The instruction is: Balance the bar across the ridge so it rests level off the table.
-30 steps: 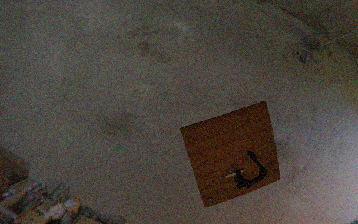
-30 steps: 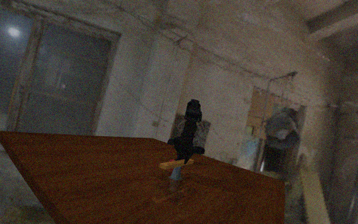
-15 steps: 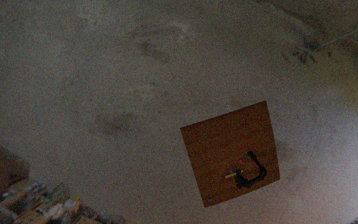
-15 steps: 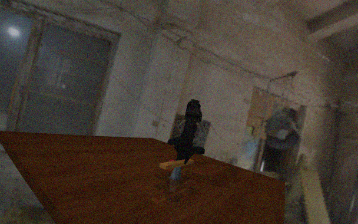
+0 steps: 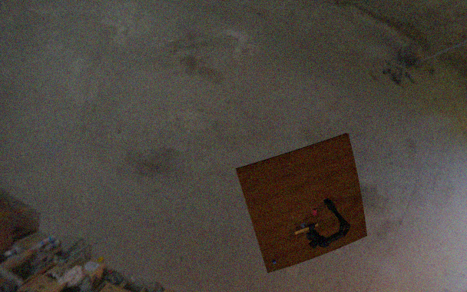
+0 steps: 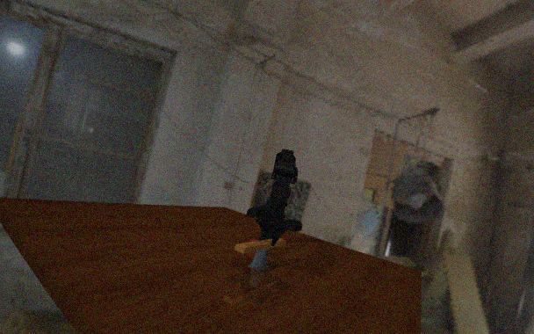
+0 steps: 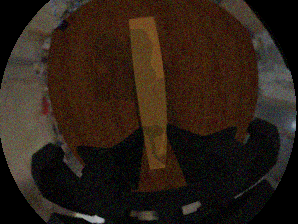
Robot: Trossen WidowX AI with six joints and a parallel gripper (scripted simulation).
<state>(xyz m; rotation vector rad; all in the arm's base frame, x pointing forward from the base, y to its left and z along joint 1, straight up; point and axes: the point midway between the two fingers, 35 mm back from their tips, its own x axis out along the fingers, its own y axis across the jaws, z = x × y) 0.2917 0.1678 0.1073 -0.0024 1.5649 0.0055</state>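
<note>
The flat yellow bar is 30 mm ahead of my gripper tip. Also, from my gripper tip: small red block: 120 mm behind, 110 mm to the right, 60 mm below; then tiny purple thing: 450 mm ahead, 330 mm to the left, 60 mm below.
</note>
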